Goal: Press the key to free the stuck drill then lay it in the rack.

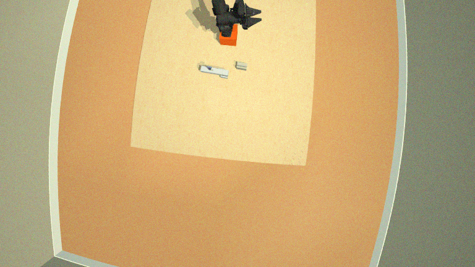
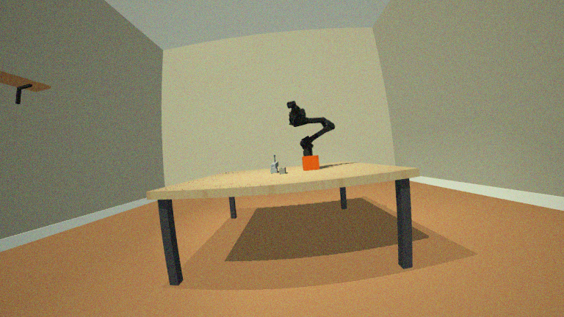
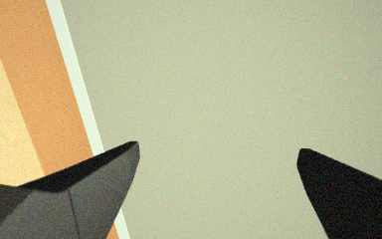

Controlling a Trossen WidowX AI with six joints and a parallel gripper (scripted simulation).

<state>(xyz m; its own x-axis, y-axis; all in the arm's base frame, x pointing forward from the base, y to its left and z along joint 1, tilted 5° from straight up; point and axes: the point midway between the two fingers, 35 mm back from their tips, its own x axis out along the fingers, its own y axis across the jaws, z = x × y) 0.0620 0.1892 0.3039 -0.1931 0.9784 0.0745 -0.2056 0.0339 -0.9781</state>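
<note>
Right now the bluish-purple key is 21 cm ahead of my gripper tip, 25 cm to the right of it and 32 cm below it. From my gripper tip the other things lie so: grey block 13 cm ahead, 5 cm to the right, 40 cm below.
</note>
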